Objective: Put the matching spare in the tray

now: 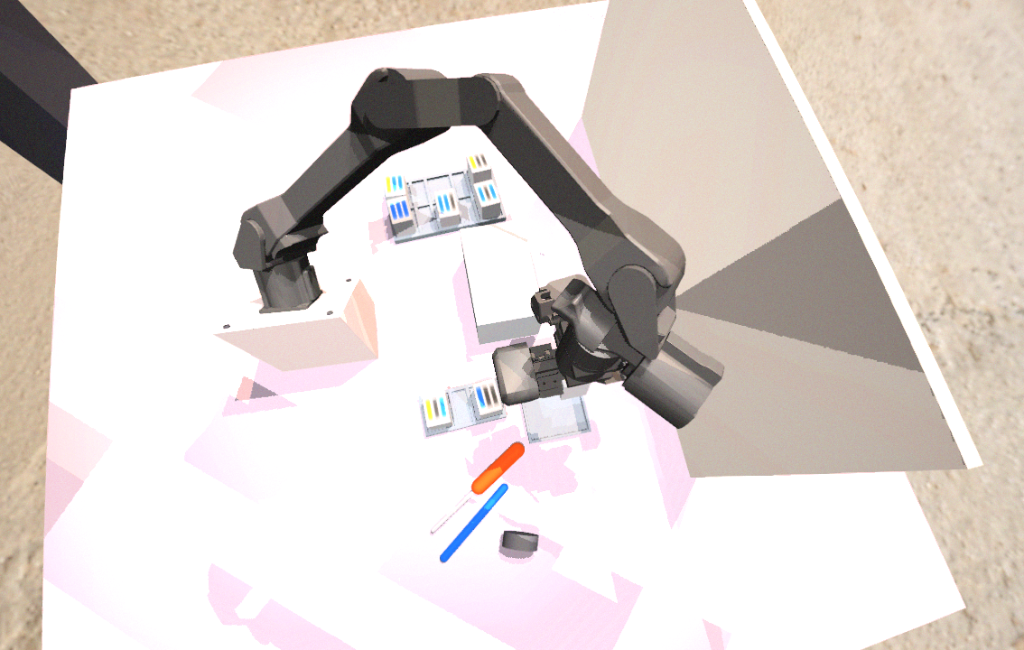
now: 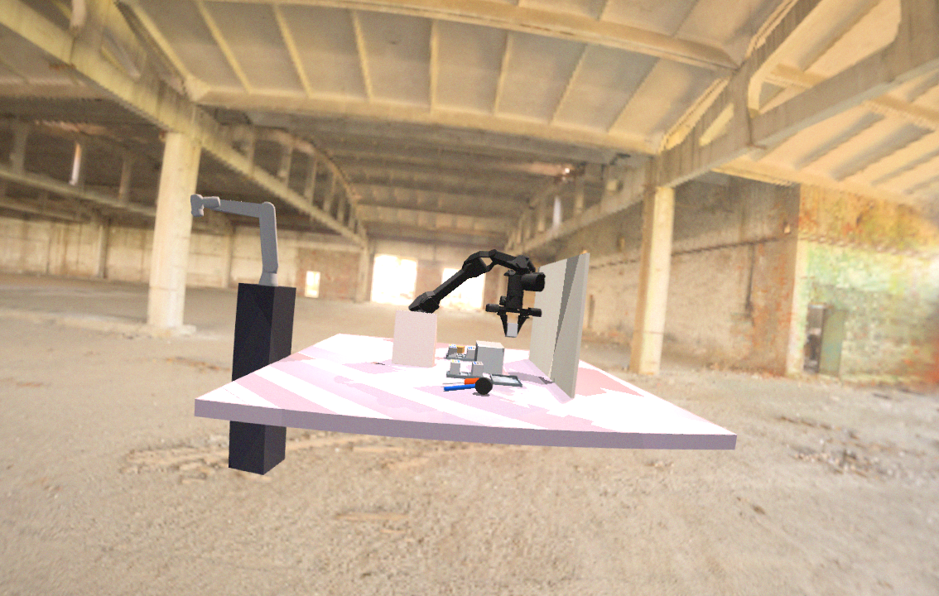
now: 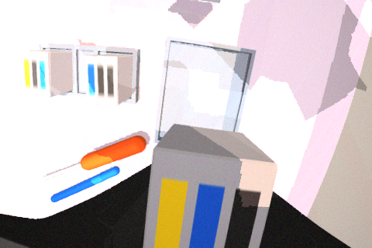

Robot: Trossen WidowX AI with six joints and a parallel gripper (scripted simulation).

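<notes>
My gripper tip is now 16 cm above the clear tray. Also, from my gripper tip: dark puck 7 cm behind, 20 cm to the right, 14 cm below; then mounted unit 7 cm behind, 19 cm to the left, 11 cm below; then holder 14 cm behind, 15 cm below.
</notes>
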